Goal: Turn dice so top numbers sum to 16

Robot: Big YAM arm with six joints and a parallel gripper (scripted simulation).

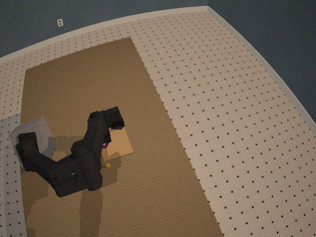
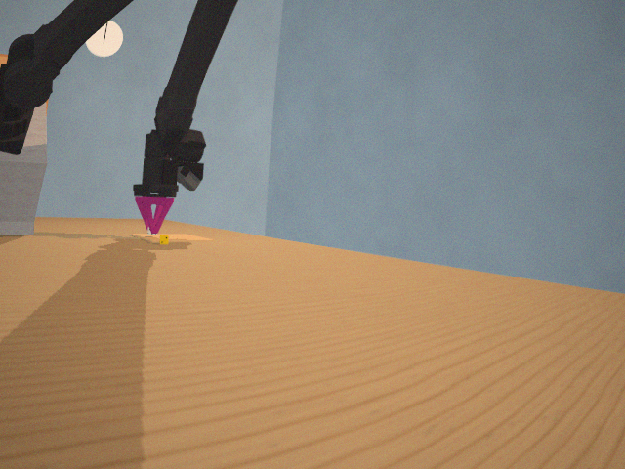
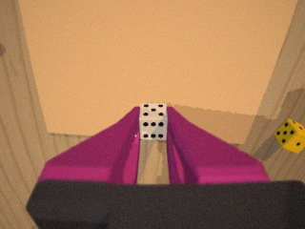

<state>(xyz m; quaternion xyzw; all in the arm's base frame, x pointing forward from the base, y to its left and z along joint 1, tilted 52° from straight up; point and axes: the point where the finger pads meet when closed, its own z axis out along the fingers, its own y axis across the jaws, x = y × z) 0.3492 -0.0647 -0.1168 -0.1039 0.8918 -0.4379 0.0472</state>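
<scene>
Now: hand right at the white die. The rest, counted from my hand: mat 40 mm ahead, 20 mm below, 10 mm to the left; then blue die 110 mm to the left, 30 mm ahead, 10 mm below; then yellow die 100 mm to the right, 10 mm below, 10 mm behind.
</scene>
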